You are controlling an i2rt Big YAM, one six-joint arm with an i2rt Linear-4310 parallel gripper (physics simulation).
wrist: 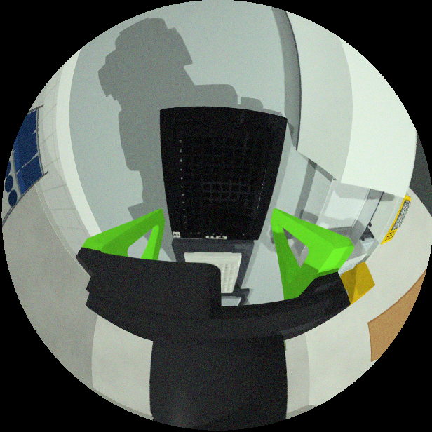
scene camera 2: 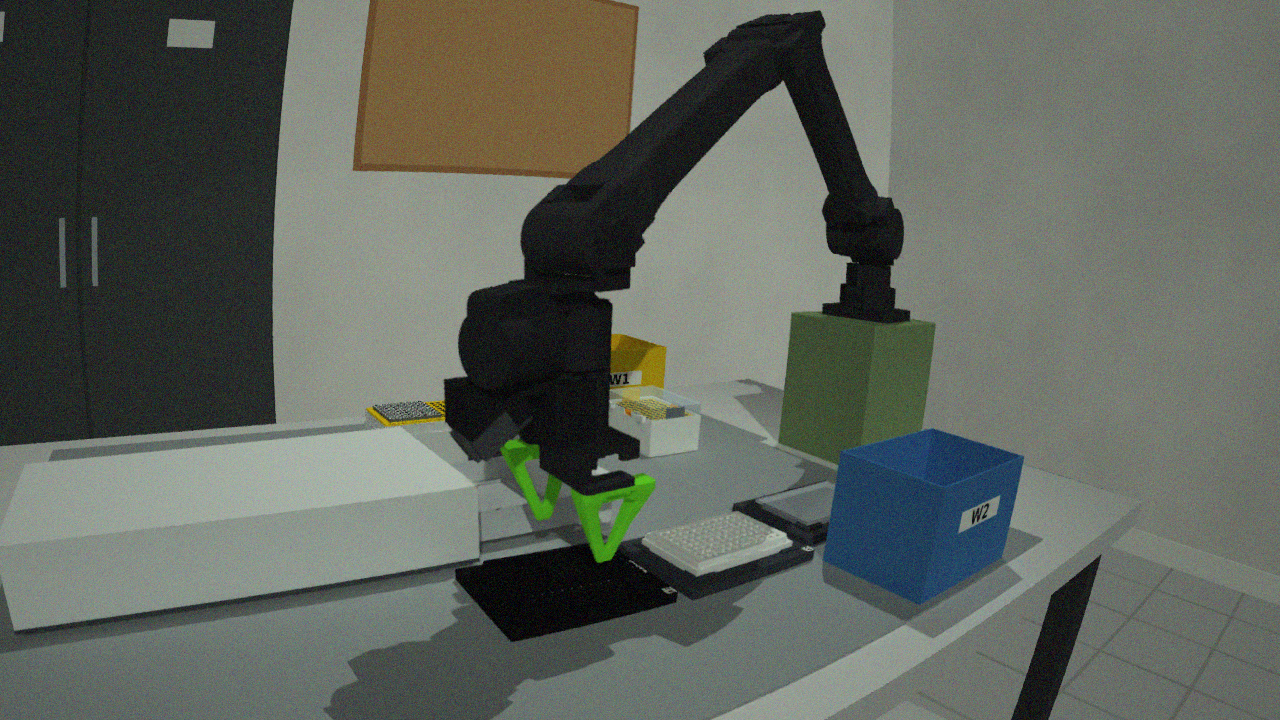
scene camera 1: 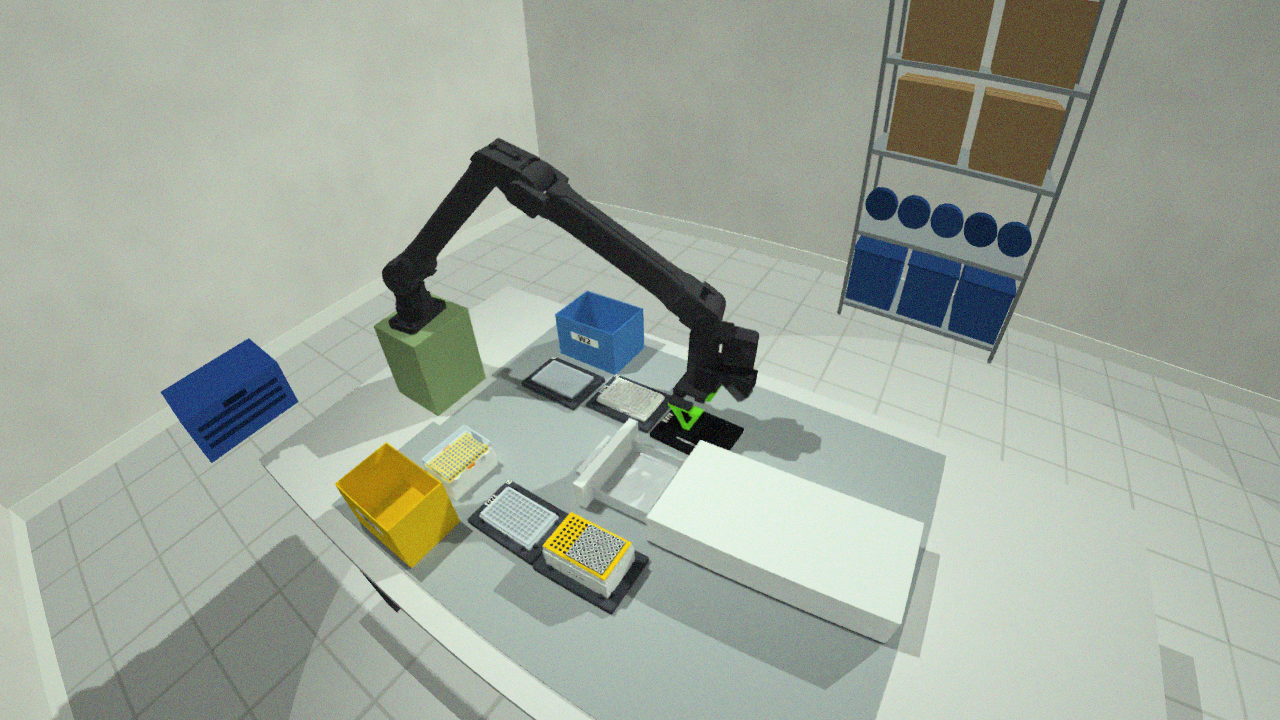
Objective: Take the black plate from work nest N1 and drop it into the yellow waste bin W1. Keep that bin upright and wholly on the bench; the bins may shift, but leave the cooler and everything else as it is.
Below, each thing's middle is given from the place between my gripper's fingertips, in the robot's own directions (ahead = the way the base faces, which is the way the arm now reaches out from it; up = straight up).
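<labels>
Black plate (scene camera 2: 559, 578): my hand is 40 mm above it. Relative to my hand, work nest N1 (scene camera 2: 495, 607) is 50 mm below; the drawer (scene camera 1: 621, 472) is 20 mm below, 190 mm to the right and 10 mm behind; the white plate (scene camera 2: 725, 541) is 40 mm below, 30 mm to the left and 170 mm behind.
</labels>
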